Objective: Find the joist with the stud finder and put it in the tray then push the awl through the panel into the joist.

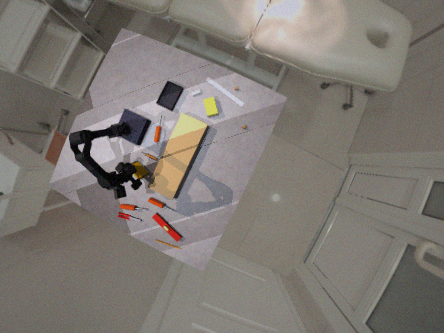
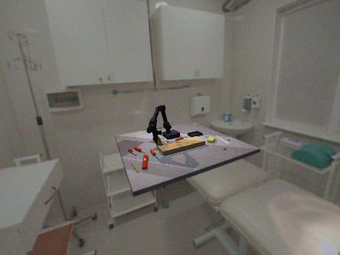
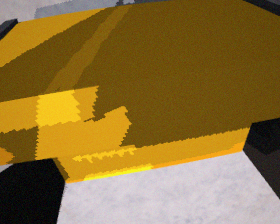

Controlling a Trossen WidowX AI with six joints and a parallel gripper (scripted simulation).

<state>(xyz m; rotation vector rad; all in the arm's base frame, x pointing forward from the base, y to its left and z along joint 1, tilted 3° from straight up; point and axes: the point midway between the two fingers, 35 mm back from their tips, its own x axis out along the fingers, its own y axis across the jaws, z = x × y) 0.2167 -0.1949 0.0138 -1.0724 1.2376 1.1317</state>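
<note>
My gripper tip is now 20 mm past the awl, 140 mm to the right of it and 20 mm above it. From my gripper tip the other things lie so: pencil 440 mm ahead, 260 mm to the right, 20 mm below; red level 370 mm ahead, 170 mm to the right, 10 mm below; yellow stud finder 20 mm ahead, 10 mm to the left.
</note>
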